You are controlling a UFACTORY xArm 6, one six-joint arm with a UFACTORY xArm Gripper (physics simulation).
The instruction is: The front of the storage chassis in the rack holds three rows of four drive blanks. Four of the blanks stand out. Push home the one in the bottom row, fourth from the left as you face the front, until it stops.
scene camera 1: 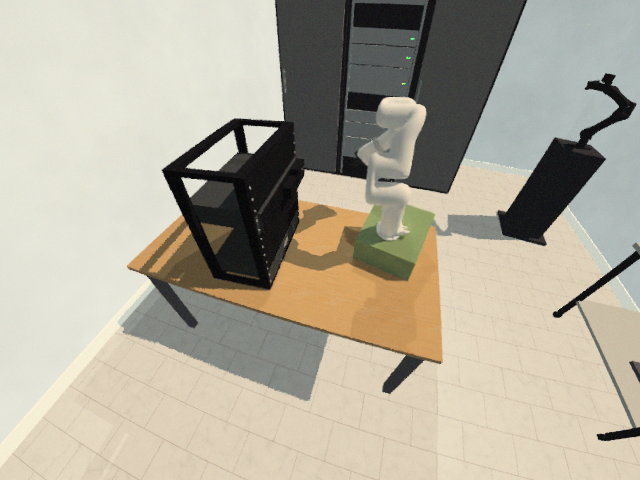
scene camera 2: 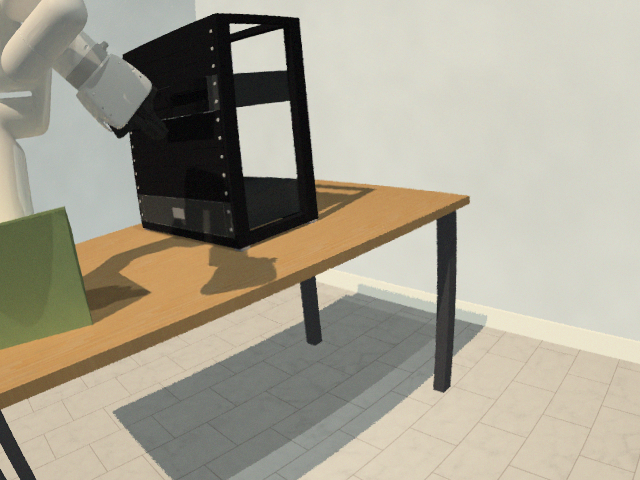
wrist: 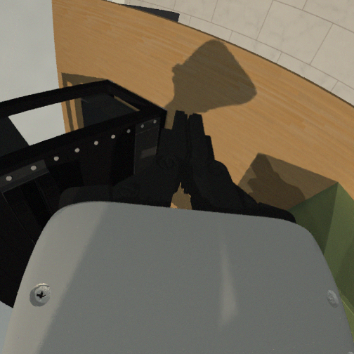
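The black storage chassis sits in the open black rack. Its front is very dark, and single drive blanks cannot be told apart; the bottom-row fourth blank cannot be made out. My gripper is shut and empty, its black fingertips together. In scene camera 2 it is tilted downward and overlaps the rack front near the chassis's lower edge; contact cannot be judged. In the wrist view the fingertips show beside the rack's front face. In scene camera 1 the fingers are hard to make out.
The rack stands on a wooden table. The white arm stands on a green block in front of the rack. A tall dark cabinet stands beyond the table.
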